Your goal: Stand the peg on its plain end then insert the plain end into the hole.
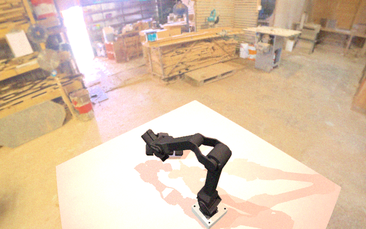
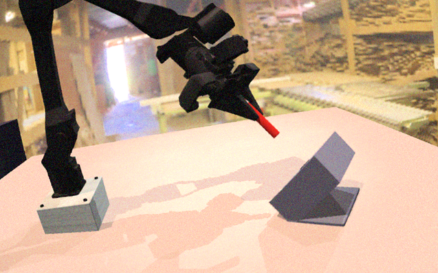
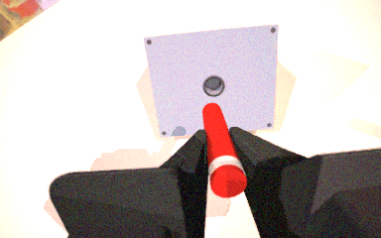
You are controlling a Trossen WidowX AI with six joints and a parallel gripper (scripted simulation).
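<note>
Right now the grey sloped panel is 90 mm below my gripper tip, 70 mm ahead of it and 60 mm to the right of it. From my gripper tip the other things lie so: red peg: 10 mm to the left, 10 mm behind, 10 mm above.
</note>
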